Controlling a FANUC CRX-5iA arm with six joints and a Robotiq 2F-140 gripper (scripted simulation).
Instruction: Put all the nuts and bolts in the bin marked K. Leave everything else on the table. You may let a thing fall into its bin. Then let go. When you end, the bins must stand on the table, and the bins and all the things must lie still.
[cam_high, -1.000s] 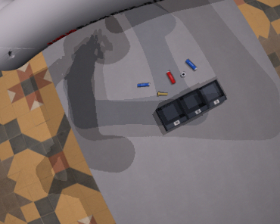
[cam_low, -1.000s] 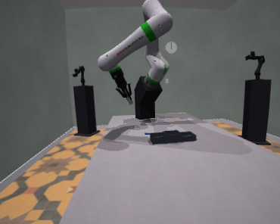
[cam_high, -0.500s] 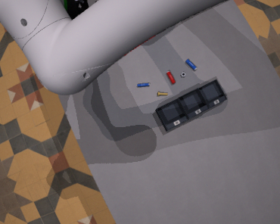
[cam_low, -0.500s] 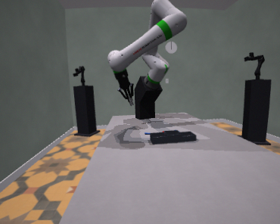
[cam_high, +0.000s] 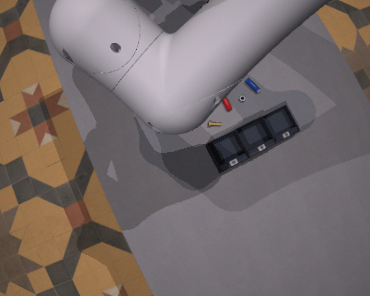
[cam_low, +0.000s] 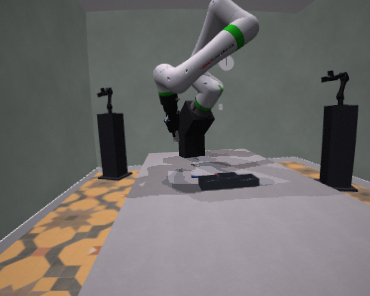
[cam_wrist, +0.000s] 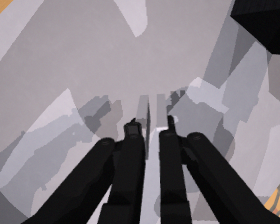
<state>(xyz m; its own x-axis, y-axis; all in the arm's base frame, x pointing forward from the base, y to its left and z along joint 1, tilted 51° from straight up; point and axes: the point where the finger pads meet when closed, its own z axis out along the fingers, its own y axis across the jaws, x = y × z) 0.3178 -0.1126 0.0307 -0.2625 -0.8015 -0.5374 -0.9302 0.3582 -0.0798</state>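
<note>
My gripper is now 320 mm to the right of the dark tray, 230 mm short of it and 170 mm above it. Round my hand: yellow bolt: 210 mm to the left, 190 mm below, 180 mm ahead; thin blue piece: 190 mm below, 150 mm to the left, 140 mm ahead; red cylinder: 250 mm to the left, 190 mm below, 120 mm ahead.
</note>
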